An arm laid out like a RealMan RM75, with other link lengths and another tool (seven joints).
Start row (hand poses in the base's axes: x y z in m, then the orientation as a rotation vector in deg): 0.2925, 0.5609, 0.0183, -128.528, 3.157, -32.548
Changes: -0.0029, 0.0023, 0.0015, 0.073, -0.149, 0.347; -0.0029, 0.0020, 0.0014, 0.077, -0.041, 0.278; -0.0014, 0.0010, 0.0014, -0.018, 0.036, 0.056; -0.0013, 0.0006, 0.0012, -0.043, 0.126, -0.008; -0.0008, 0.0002, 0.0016, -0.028, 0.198, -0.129; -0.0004, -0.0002, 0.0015, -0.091, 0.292, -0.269; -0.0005, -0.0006, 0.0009, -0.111, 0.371, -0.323; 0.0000, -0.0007, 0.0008, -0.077, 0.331, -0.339; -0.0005, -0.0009, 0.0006, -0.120, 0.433, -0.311; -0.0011, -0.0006, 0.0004, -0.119, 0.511, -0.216; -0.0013, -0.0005, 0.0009, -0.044, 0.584, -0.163; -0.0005, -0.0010, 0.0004, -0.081, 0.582, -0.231; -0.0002, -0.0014, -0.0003, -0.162, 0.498, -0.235; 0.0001, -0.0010, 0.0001, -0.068, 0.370, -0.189; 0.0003, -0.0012, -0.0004, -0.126, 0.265, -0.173; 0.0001, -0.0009, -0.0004, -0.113, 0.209, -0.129; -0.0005, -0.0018, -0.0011, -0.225, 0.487, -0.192; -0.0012, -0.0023, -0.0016, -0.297, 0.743, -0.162; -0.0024, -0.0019, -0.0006, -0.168, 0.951, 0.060; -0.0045, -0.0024, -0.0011, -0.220, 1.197, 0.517; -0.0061, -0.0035, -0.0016, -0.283, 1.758, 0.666; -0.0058, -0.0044, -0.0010, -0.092, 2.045, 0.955
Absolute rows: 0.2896, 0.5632, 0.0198, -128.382, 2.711, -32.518; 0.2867, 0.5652, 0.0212, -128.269, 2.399, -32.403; 0.2853, 0.5662, 0.0226, -128.292, 2.350, -32.335; 0.2840, 0.5668, 0.0238, -128.371, 2.412, -32.204; 0.2832, 0.5670, 0.0254, -128.468, 2.650, -32.056; 0.2828, 0.5668, 0.0269, -128.665, 3.077, -31.886; 0.2823, 0.5662, 0.0278, -128.908, 3.600, -31.659; 0.2823, 0.5655, 0.0286, -129.106, 4.130, -31.480; 0.2818, 0.5646, 0.0292, -129.371, 4.670, -31.177; 0.2807, 0.5640, 0.0296, -129.649, 5.142, -30.734; 0.2794, 0.5635, 0.0305, -129.869, 5.610, -30.168; 0.2789, 0.5625, 0.0309, -130.126, 6.146, -29.645; 0.2787, 0.5611, 0.0306, -130.436, 6.626, -29.231; 0.2788, 0.5601, 0.0307, -130.614, 7.011, -28.921; 0.2791, 0.5589, 0.0303, -130.818, 7.313, -28.731; 0.2792, 0.5580, 0.0299, -130.991, 7.540, -28.579; 0.2787, 0.5562, 0.0288, -131.352, 7.952, -28.162; 0.2775, 0.5539, 0.0272, -131.850, 8.442, -27.448; 0.2751, 0.5520, 0.0266, -132.266, 8.804, -26.357; 0.2706, 0.5496, 0.0255, -132.778, 8.745, -24.757; 0.2645, 0.5461, 0.0239, -133.468, 8.773, -22.439; 0.2587, 0.5417, 0.0229, -133.998, 8.631, -19.605
